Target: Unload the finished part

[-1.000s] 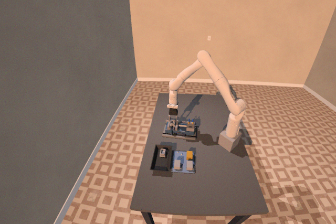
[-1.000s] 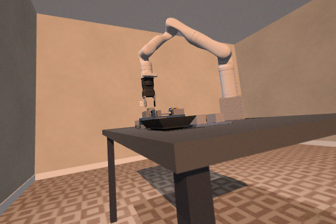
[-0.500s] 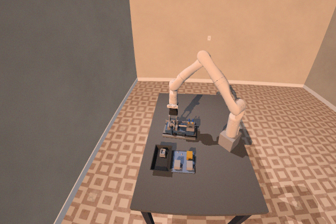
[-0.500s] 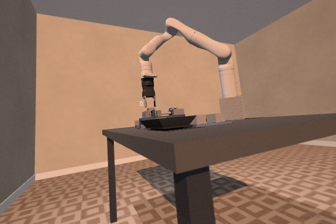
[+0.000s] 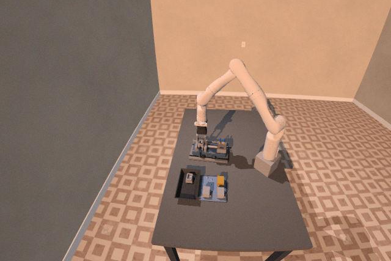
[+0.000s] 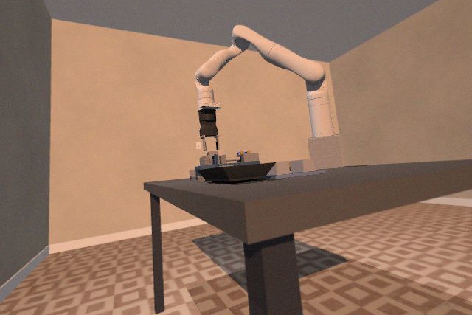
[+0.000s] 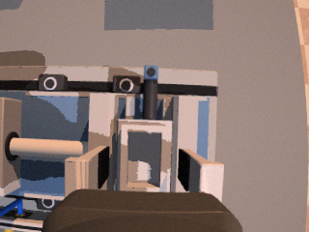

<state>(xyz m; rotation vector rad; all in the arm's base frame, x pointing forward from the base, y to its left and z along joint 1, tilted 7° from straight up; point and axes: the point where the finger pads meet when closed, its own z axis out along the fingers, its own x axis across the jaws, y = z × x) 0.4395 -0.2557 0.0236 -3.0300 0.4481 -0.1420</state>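
Right now my hand is 100 mm above the vise, 60 mm past it and 20 mm to the right of it. Also, from my hand: blue fixture plate (350 mm to the left, 130 mm below, 30 mm behind); orange block (320 mm to the left, 110 mm below, 80 mm behind).
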